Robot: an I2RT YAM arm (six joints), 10 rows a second.
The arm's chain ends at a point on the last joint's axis. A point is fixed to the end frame.
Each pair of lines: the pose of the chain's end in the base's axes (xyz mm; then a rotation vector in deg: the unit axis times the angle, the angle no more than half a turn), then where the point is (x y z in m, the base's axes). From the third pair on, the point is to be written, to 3 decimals.
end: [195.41 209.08 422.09 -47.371 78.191 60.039]
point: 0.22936 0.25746 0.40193
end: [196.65 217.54 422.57 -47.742 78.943 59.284]
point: 0.23085 0.26540 0.40159
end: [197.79 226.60 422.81 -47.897 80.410 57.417]
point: 0.233 0.273 0.400
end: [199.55 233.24 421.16 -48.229 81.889 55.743]
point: 0.235 0.278 0.397
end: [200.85 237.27 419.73 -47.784 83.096 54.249]
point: 0.238 0.281 0.395
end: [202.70 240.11 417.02 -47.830 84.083 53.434]
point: 0.240 0.283 0.391
